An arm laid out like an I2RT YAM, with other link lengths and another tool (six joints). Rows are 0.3 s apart.
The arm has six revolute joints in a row. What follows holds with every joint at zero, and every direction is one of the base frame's.
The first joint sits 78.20 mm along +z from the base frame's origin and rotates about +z.
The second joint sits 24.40 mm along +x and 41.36 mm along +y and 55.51 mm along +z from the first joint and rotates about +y.
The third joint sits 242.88 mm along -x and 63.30 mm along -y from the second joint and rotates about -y.
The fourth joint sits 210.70 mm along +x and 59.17 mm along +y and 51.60 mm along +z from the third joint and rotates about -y.
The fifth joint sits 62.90 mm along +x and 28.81 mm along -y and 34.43 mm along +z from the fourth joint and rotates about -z.
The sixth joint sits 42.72 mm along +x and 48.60 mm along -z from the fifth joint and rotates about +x.
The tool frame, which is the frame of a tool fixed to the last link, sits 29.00 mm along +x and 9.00 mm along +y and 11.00 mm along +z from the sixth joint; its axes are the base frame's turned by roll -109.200, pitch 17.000 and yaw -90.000 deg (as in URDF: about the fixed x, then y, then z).
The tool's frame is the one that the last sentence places.
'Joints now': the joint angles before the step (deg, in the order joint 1, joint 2, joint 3, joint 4, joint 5, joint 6). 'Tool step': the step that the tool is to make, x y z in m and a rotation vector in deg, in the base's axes. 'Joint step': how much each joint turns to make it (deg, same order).
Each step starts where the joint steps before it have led.
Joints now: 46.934, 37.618, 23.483, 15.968, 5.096, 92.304
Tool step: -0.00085, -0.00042, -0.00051, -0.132, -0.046, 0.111
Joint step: 0.090, -0.354, -0.147, -0.261, -0.025, -0.123
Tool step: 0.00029, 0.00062, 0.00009, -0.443, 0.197, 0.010
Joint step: 0.087, 0.261, 0.318, -0.501, 0.072, -0.160
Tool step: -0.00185, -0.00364, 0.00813, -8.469, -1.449, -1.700
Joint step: -0.001, -0.800, 4.488, -9.793, 1.810, -6.833
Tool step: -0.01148, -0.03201, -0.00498, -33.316, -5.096, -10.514
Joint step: -0.112, -4.909, 6.175, -26.079, 15.276, -24.645
